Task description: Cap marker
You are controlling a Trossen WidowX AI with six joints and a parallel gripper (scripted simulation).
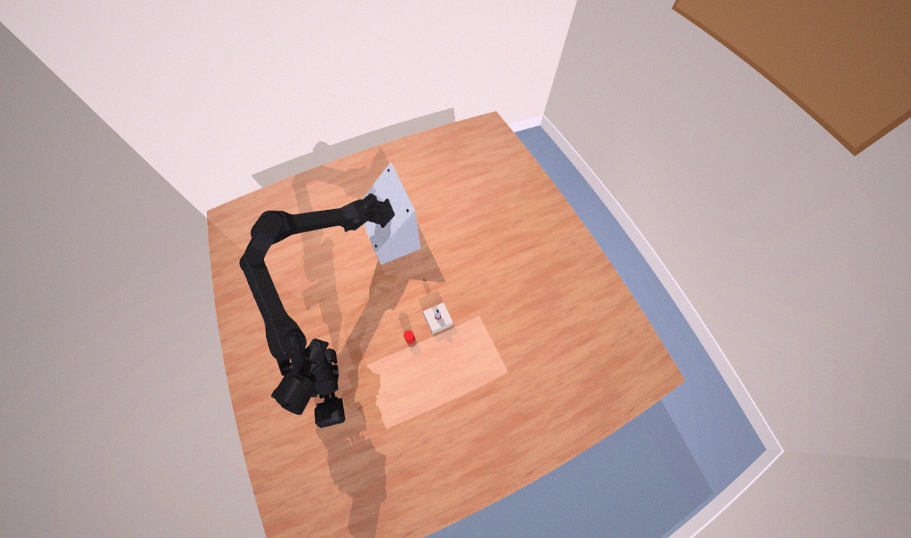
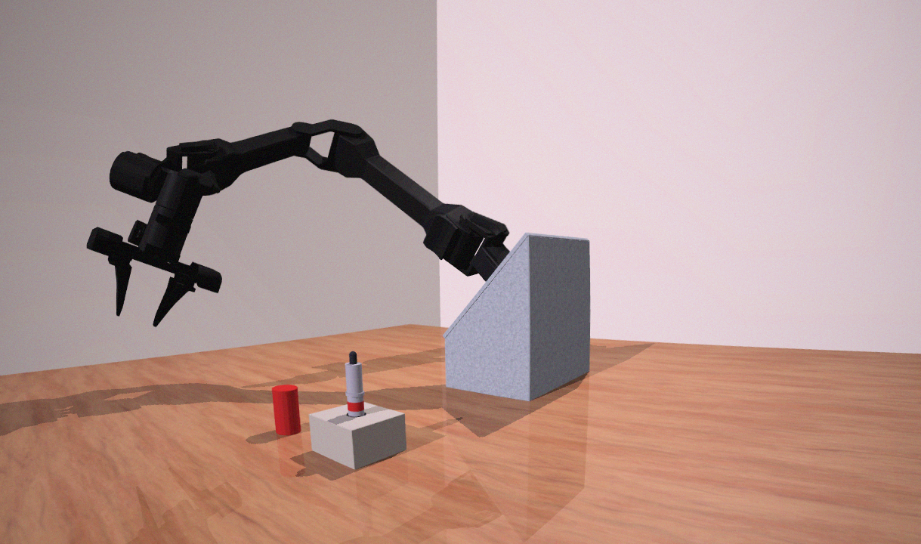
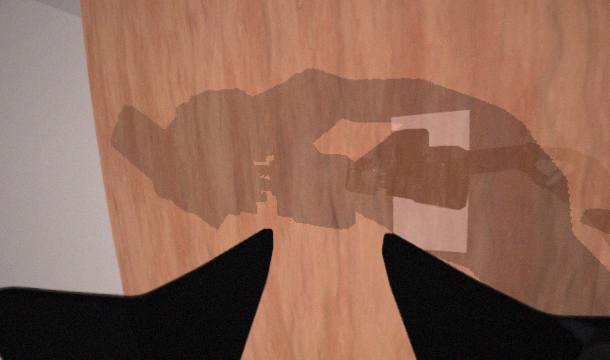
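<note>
Now: the marker cap 230 mm to the left of my gripper tip, 100 mm behind it and 90 mm below it. Also, from my gripper tip: holder block: 330 mm to the left, 120 mm behind, 90 mm below.
</note>
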